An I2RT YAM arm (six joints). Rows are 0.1 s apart.
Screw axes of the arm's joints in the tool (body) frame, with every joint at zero. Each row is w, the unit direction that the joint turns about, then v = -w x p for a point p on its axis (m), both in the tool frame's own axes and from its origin. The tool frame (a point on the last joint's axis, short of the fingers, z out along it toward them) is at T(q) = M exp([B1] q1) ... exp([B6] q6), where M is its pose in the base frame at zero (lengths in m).
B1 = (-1, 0, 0, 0, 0.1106, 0)
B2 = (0, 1, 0, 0.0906, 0, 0.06)
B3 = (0, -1, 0, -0.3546, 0, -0.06)
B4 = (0, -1, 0, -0.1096, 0, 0)
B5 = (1, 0, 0, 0, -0.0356, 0)
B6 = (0, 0, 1, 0, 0, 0)
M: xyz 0.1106 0 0.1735 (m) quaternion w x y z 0.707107 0 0.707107 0
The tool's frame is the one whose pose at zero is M.
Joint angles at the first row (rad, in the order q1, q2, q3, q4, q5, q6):
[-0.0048, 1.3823, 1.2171, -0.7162, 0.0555, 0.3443]
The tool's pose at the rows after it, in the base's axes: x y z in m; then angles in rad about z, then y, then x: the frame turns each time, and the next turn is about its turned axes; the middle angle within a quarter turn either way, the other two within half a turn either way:
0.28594 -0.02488 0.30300 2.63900 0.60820 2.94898
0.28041 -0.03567 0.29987 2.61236 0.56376 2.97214
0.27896 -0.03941 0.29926 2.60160 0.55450 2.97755
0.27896 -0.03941 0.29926 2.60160 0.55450 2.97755
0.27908 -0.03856 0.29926 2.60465 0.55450 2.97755
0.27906 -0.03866 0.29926 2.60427 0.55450 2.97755
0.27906 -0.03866 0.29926 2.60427 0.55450 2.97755
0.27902 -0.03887 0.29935 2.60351 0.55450 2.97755
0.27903 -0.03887 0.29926 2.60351 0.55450 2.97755
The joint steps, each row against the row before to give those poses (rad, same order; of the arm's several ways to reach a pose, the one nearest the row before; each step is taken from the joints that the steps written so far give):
[-0.0751, 0.0007, -0.0008, -0.0557, 0.0000, -0.0004]
[-0.0397, 0.0000, -0.0004, -0.0481, -0.0004, 0.0000]
[-0.0137, 0.0001, 0.0001, -0.0103, 0.0004, -0.0004]
[0.0000, 0.0000, 0.0000, 0.0000, 0.0000, 0.0000]
[0.0030, 0.0000, 0.0000, 0.0000, 0.0000, 0.0000]
[-0.0003, -0.0001, 0.0000, 0.0000, 0.0000, 0.0000]
[0.0000, 0.0000, 0.0000, 0.0000, 0.0000, 0.0000]
[-0.0008, 0.0000, 0.0003, -0.0004, 0.0000, 0.0000]
[0.0000, 0.0000, -0.0003, 0.0004, 0.0000, 0.0000]

